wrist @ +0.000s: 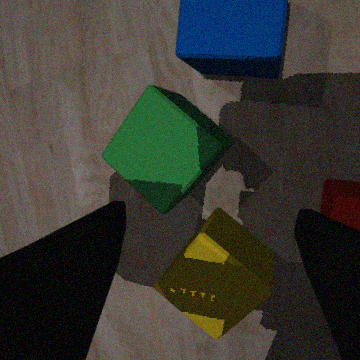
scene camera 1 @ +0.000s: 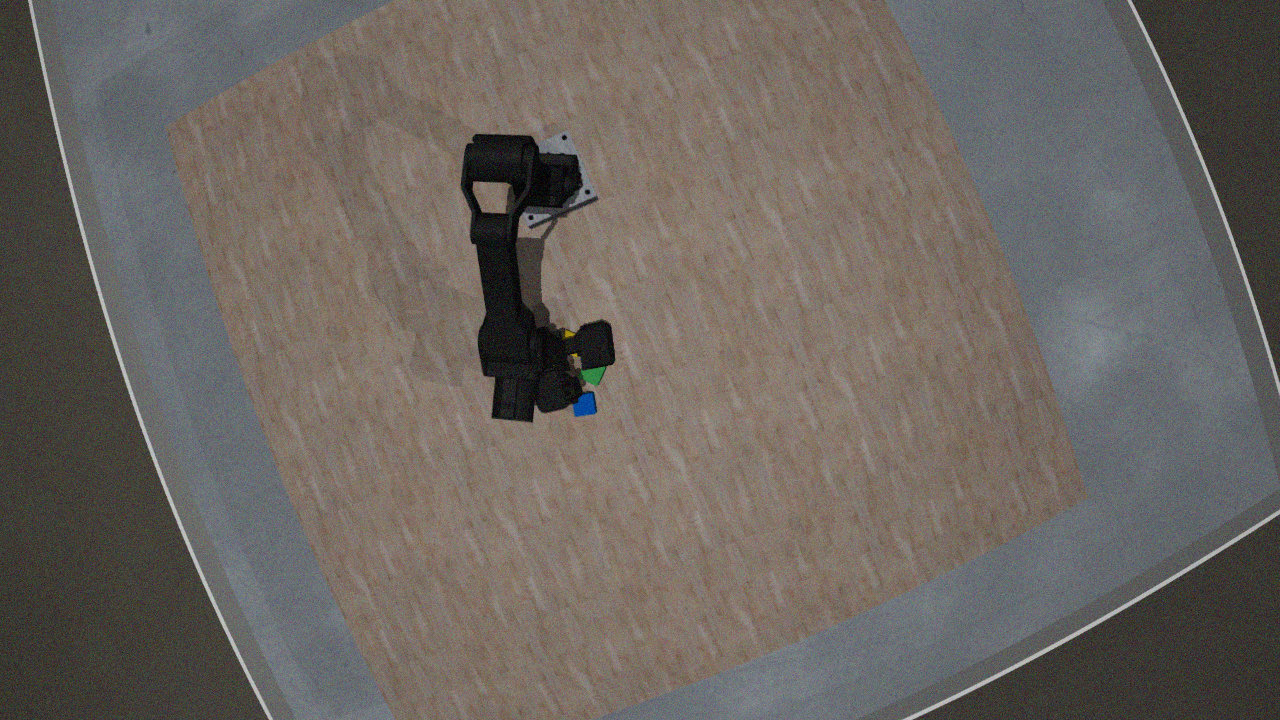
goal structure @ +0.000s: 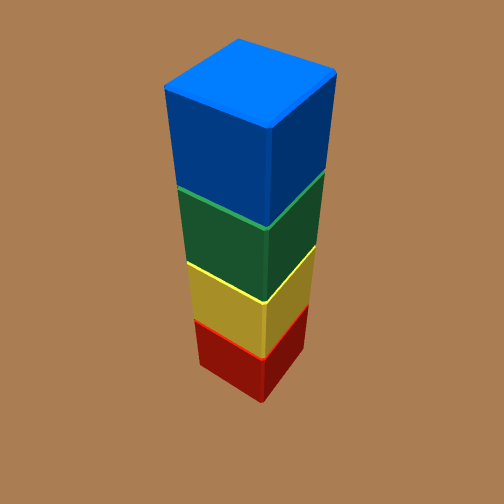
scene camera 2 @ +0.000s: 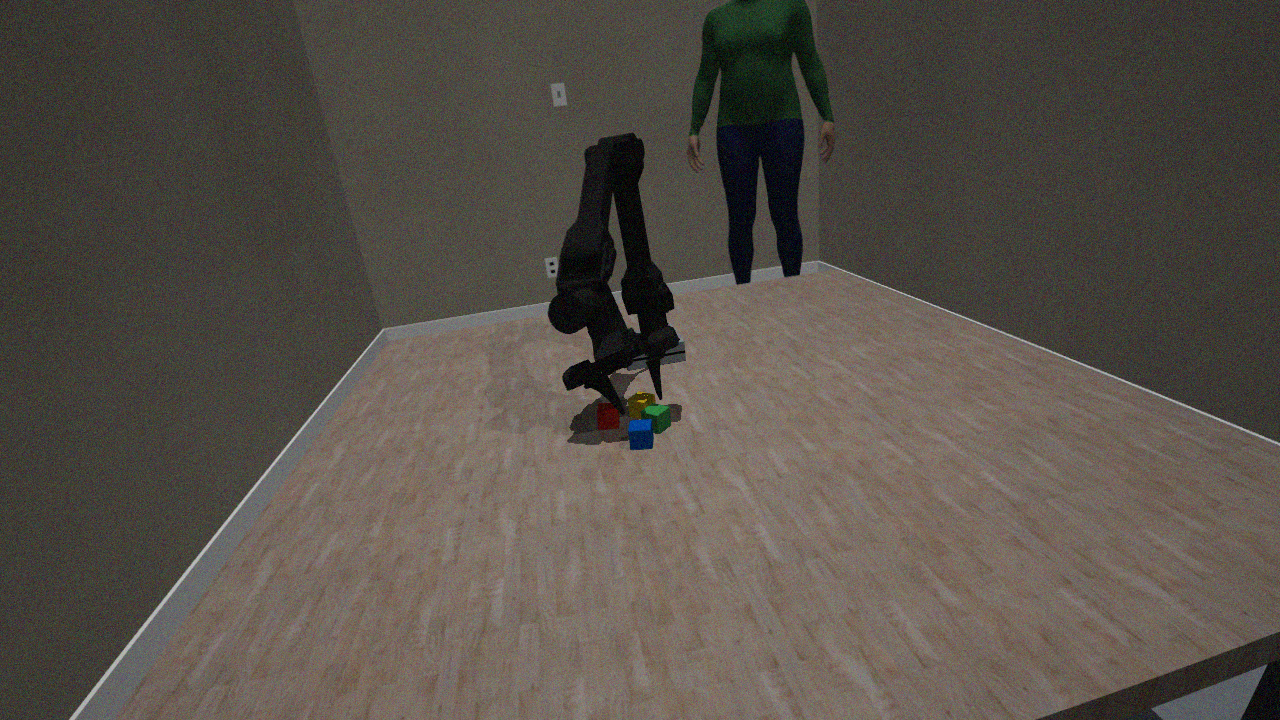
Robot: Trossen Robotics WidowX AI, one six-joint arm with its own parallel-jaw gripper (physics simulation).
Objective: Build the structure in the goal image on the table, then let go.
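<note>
A yellow cube (scene camera 1: pixel 569 334) (scene camera 2: pixel 636 406) (wrist: pixel 215 282) lies on the table in shadow. A green cube (scene camera 1: pixel 594 375) (scene camera 2: pixel 657 418) (wrist: pixel 155 140) sits close to it, turned at an angle. A blue cube (scene camera 1: pixel 584 403) (scene camera 2: pixel 640 435) (wrist: pixel 232 30) lies beyond the green one, and its upper part is cut off in the wrist view. A red cube (scene camera 2: pixel 607 417) (wrist: pixel 342 202) stands beside the right finger in the wrist view; the arm hides it in scene camera 1. My gripper (scene camera 1: pixel 577 367) (scene camera 2: pixel 641 404) (wrist: pixel 211 216) is open and empty, low over the cubes, with the yellow cube between its fingers' lines in the wrist view.
The arm's grey base plate (scene camera 1: pixel 586 183) (scene camera 2: pixel 673 352) is on the wooden table (scene camera 1: pixel 760 402) (scene camera 2: pixel 760 537). A person in a green top (scene camera 2: pixel 759 62) stands behind the table. The green cube is near the left finger in the wrist view.
</note>
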